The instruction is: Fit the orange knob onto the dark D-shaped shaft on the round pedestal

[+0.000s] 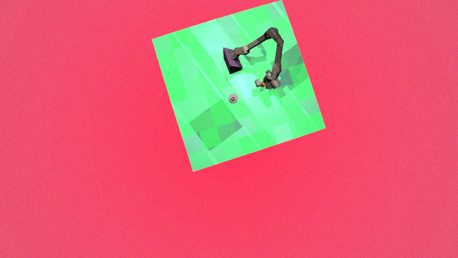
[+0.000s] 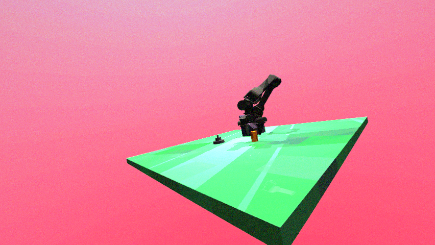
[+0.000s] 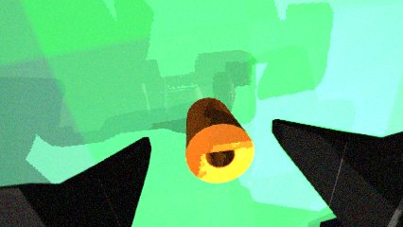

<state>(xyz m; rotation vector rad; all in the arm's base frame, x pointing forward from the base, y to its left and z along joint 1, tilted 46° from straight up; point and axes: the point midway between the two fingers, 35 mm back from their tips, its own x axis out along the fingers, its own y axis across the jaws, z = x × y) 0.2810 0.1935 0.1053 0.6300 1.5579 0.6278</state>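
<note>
My gripper tip is 10 mm above the orange knob. Round my gripper tip: dark pedestal 40 mm ahead, 300 mm to the right, 10 mm below.
</note>
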